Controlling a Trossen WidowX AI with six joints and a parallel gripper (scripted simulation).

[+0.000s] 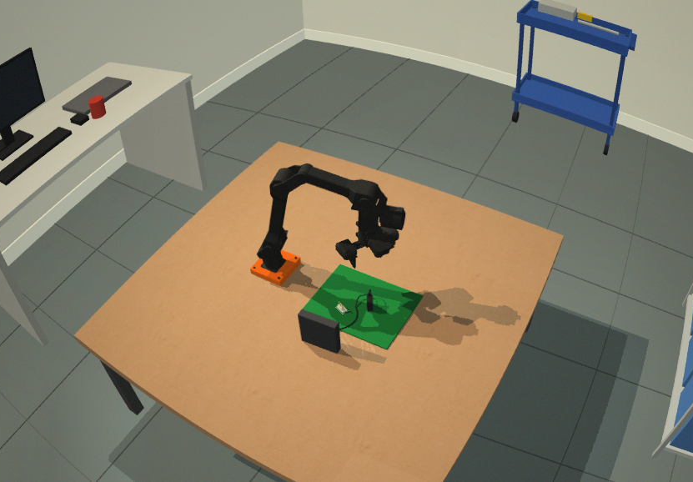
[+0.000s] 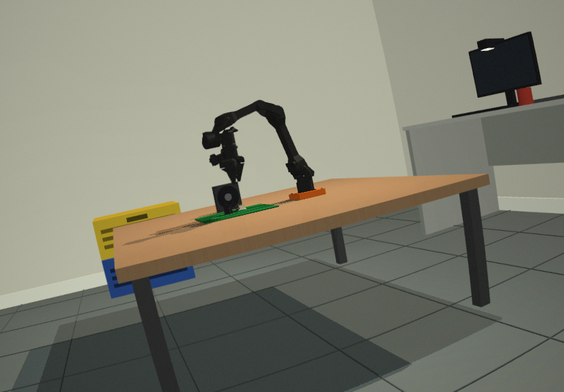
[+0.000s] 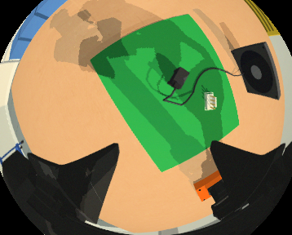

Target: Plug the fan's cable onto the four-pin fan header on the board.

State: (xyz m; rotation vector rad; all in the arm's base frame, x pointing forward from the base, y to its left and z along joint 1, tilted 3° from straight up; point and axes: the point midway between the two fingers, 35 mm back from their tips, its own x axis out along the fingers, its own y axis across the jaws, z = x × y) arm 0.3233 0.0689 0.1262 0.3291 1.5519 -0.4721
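Now: the black fan plug 100 mm below my gripper tip, 60 mm to the right of it and 40 mm ahead of it. Also, from my gripper tip: white four-pin fan header 130 mm below, 110 mm to the right, 30 mm behind; green board 140 mm below, 60 mm to the right, 20 mm ahead; black fan 250 mm to the right, 70 mm below, 10 mm behind.
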